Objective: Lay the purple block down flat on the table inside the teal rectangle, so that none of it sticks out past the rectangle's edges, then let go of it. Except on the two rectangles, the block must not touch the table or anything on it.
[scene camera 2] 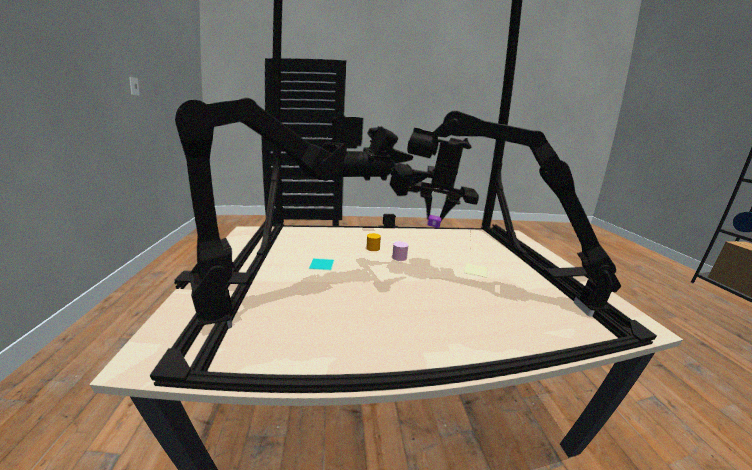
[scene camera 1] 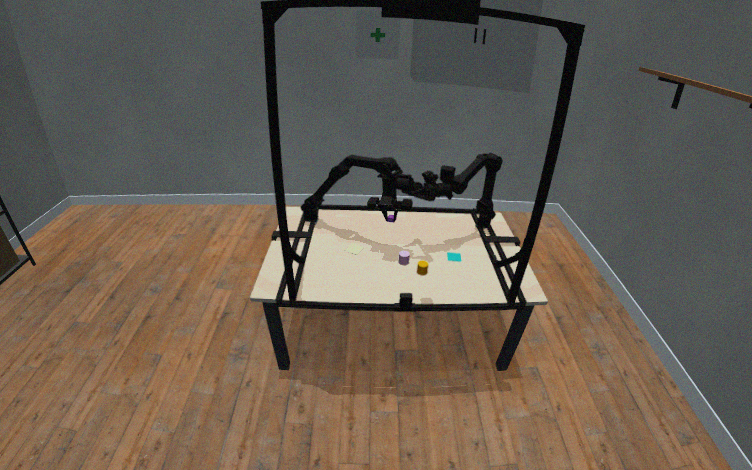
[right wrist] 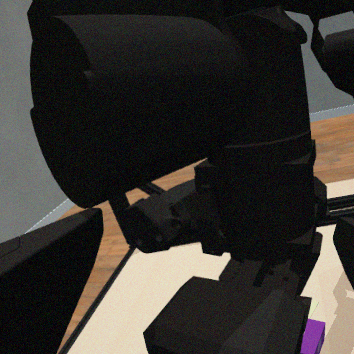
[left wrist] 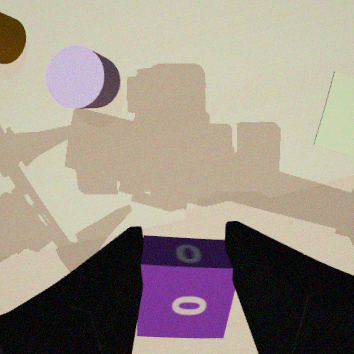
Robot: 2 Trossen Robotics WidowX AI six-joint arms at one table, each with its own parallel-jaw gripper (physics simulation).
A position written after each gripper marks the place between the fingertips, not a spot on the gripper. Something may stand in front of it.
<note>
The left gripper (scene camera 2: 433, 220) carries a purple block (left wrist: 187, 290); nothing else touches it. The right gripper (scene camera 2: 420, 165) is open, holding nothing. A pink cylinder (left wrist: 76, 77) rests on the table.
The left gripper is seen too in the left wrist view (left wrist: 183, 235). The right gripper shows as well in the right wrist view (right wrist: 222, 225). The right wrist view does not show the pink cylinder: it is out of frame.
</note>
